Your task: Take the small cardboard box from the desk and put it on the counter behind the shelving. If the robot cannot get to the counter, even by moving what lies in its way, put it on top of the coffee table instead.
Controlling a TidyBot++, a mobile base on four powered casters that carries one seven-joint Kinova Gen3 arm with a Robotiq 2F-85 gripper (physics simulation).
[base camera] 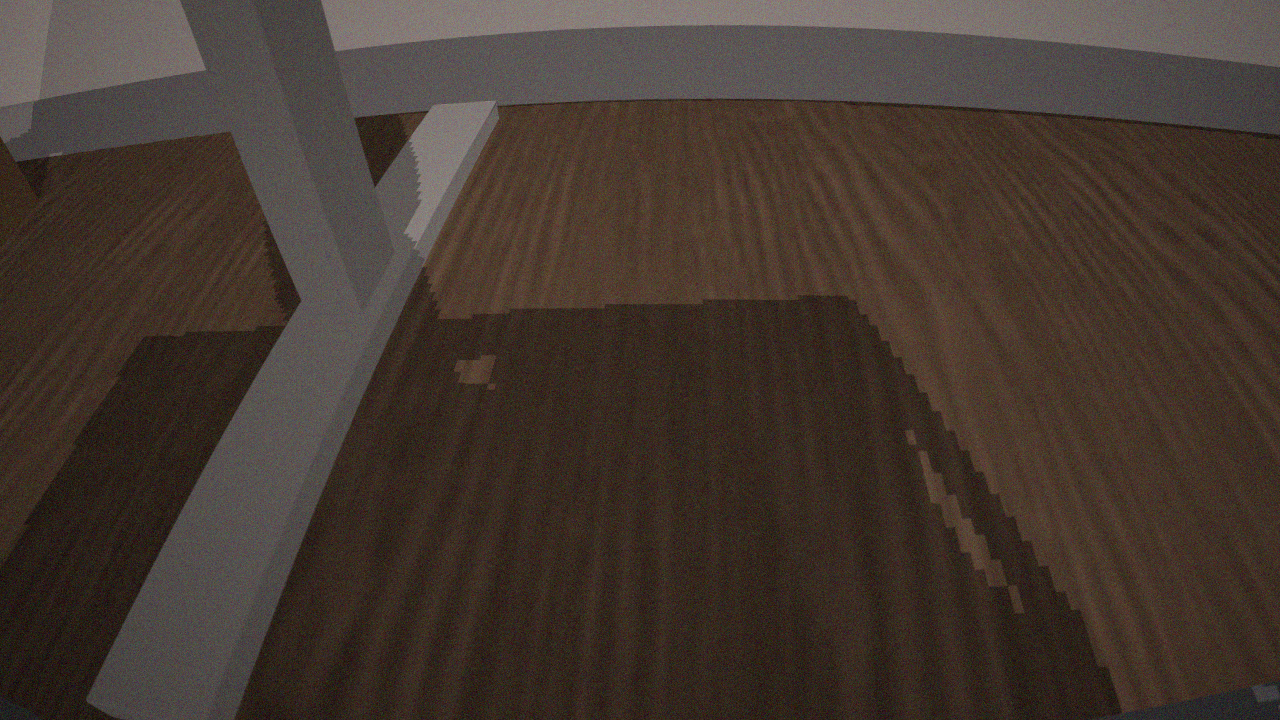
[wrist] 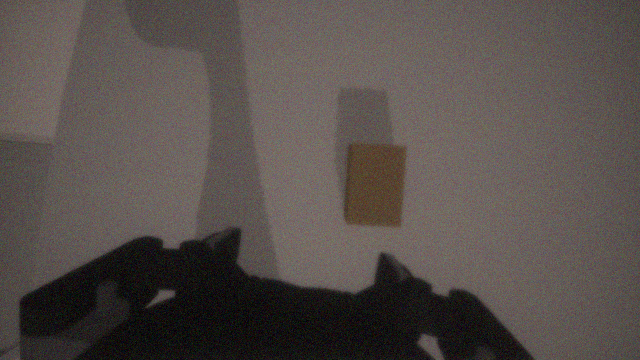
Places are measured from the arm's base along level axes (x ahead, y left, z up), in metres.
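Pixels of known places: gripper, fingertip midpoint: point(wrist: 308, 256).
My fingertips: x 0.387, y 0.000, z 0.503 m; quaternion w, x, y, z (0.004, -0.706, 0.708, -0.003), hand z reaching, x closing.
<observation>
Behind a point stands the place of what it marks.
The small cardboard box point(wrist: 375, 185) {x 0.431, y -0.059, z 0.373 m} lies on the pale desk top point(wrist: 500, 200) {x 0.437, y -0.239, z 0.323 m}, right of the middle of the wrist view, with its shadow just above it. My gripper point(wrist: 308, 256) {x 0.387, y 0.000, z 0.503 m} is open and empty. Its fingertips stand below the box in the wrist view, apart from it, with the right fingertip closest. In the base camera view a grey desk leg point(base camera: 295, 161) {x 0.491, y 0.226, z -0.239 m} rises from a long foot bar on the left. The counter, the shelving and the coffee table cannot be made out in these views.
The foot bar point(base camera: 232, 492) runs from the lower left towards the wall on the wooden floor point(base camera: 760, 197) {x 0.663, y -0.108, z -0.397 m}. A grey baseboard point(base camera: 716, 62) {x 0.898, y -0.091, z -0.350 m} crosses the back. A brown object shows at the far left edge. Shadows of the arm fall on the desk top.
</observation>
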